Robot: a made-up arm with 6 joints.
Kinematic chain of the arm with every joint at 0, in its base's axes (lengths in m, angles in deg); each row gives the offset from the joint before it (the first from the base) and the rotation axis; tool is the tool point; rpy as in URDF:
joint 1: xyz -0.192 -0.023 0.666 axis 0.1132 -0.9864 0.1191
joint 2: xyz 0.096 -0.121 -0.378 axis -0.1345 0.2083 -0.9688
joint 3: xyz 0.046 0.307 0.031 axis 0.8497 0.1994 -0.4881
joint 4: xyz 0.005 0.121 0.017 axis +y
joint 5: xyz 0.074 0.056 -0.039 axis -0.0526 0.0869 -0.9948
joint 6: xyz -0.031 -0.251 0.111 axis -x
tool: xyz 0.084 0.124 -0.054 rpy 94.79 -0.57 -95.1
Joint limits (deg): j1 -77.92..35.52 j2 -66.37..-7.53 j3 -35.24..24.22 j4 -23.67..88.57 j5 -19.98..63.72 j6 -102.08..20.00
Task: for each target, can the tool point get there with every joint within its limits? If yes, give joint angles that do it. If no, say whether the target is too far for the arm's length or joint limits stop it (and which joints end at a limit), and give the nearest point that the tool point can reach.
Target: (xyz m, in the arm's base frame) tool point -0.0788 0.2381 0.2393
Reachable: yes | joints 7.61 -25.61 -14.11 71.64 -8.80 -1.86
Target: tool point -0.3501 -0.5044 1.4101
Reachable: no: joint limits stop it (at a limit: joint 1, joint 2, joint 4, joint 5, joint 6) | nearest point -0.4949 -0.0873 0.9395 | short by 0.645 m
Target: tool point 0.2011 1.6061 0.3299
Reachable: no: too far | nearest point 0.0716 0.3845 0.5227 | short by 1.243 m
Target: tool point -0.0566 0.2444 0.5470
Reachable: yes | joints 9.28 -15.94 -6.71 35.11 57.10 -78.34
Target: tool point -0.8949 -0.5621 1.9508
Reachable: no: too far | nearest point -0.5081 -0.0882 0.9423 | short by 1.179 m
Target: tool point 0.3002 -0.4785 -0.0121
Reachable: no: joint limits stop it (at a limit: joint 2, joint 3, joint 6) | nearest point 0.0507 0.0703 0.2325 | short by 0.651 m
